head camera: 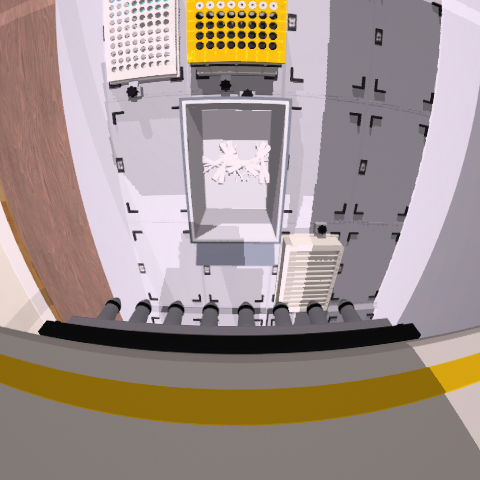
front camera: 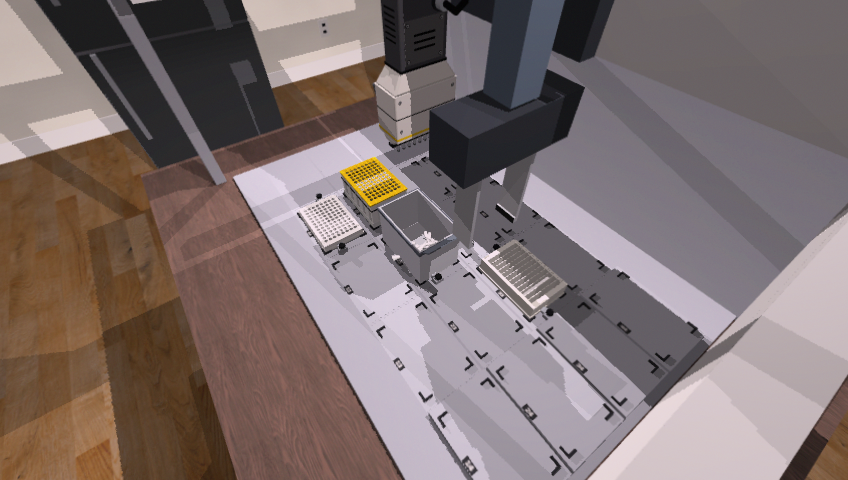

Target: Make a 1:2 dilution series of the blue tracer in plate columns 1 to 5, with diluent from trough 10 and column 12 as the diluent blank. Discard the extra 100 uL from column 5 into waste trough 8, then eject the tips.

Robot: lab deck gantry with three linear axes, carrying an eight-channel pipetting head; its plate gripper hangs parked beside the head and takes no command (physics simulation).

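Observation:
The pipetting head hangs raised behind the yellow tip rack in the front view. Its nozzles are bare, with no tips. The parked plate gripper is open and empty, its two fingers apart above the deck. The white well plate sits left of the yellow tip rack; pale cyan wells show at the plate's cut-off top edge in the head view. The trough reservoir sits right of the waste bin; the liquid levels in its troughs cannot be made out.
The tall grey waste bin stands between the tip rack and the reservoir. White used tips lie in a pile inside it. Black corner brackets and small dark knobs stand on the deck around the labware.

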